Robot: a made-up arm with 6 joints. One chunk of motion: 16 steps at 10 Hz.
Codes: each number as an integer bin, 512 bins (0 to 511) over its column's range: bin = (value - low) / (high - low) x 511, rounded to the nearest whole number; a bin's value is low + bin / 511 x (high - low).
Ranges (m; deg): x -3.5..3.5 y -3.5..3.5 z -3.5..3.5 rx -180..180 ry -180..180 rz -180..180
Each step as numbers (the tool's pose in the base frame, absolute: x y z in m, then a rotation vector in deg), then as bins.
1 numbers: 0.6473 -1.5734 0.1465 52.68 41.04 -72.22
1 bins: 303 141 266 330 314 153
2 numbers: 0.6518 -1.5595 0.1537 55.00 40.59 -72.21
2 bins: 303 142 267 334 313 153
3 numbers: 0.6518 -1.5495 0.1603 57.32 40.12 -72.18
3 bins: 303 142 267 337 312 153
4 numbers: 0.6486 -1.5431 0.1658 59.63 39.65 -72.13
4 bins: 303 143 268 340 312 153
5 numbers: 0.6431 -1.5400 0.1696 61.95 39.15 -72.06
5 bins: 302 143 268 343 311 153
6 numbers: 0.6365 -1.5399 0.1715 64.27 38.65 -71.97
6 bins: 302 143 268 347 310 153
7 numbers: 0.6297 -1.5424 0.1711 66.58 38.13 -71.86
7 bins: 301 143 268 350 310 153
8 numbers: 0.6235 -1.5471 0.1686 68.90 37.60 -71.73
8 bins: 301 143 268 353 309 154
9 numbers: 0.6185 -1.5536 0.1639 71.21 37.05 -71.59
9 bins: 301 142 267 357 308 154
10 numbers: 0.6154 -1.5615 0.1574 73.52 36.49 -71.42
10 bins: 300 142 267 360 307 154
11 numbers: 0.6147 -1.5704 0.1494 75.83 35.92 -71.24
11 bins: 300 141 266 363 306 154
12 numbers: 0.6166 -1.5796 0.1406 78.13 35.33 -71.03
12 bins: 301 140 266 366 306 155
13 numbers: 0.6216 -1.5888 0.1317 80.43 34.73 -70.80
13 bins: 301 140 265 370 305 155
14 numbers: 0.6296 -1.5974 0.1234 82.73 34.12 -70.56
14 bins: 301 139 265 373 304 155
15 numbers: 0.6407 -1.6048 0.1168 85.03 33.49 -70.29
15 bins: 302 138 264 376 303 156
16 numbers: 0.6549 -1.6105 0.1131 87.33 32.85 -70.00
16 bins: 303 138 264 379 302 156
